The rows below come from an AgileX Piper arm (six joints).
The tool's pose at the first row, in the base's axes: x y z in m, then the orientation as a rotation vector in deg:
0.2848, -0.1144, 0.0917, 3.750, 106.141, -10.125
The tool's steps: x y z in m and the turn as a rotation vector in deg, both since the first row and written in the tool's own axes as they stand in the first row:
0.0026, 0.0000, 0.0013, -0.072, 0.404, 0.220
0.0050, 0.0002, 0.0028, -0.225, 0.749, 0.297
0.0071, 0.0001, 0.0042, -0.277, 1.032, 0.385
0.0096, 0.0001, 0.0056, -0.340, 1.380, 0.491
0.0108, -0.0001, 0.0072, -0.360, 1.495, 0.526
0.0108, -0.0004, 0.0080, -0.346, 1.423, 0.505
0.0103, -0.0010, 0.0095, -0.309, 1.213, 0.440
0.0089, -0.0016, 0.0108, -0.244, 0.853, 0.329
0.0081, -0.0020, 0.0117, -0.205, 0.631, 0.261
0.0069, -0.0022, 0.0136, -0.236, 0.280, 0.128
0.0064, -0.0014, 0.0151, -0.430, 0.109, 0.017
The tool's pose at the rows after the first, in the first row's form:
0.2853, -0.1147, 0.0889, 3.944, 106.536, -9.903
0.2861, -0.1149, 0.0861, 3.943, 106.886, -9.706
0.2868, -0.1153, 0.0837, 4.017, 107.167, -9.595
0.2874, -0.1156, 0.0810, 4.106, 107.511, -9.460
0.2885, -0.1161, 0.0794, 4.137, 107.625, -9.416
0.2893, -0.1165, 0.0792, 4.120, 107.554, -9.444
0.2907, -0.1173, 0.0793, 4.064, 107.346, -9.525
0.2923, -0.1181, 0.0803, 3.970, 106.989, -9.665
0.2933, -0.1186, 0.0809, 3.912, 106.769, -9.750
0.2954, -0.1190, 0.0815, 3.733, 106.430, -9.816
0.2971, -0.1184, 0.0815, 3.478, 106.281, -9.714

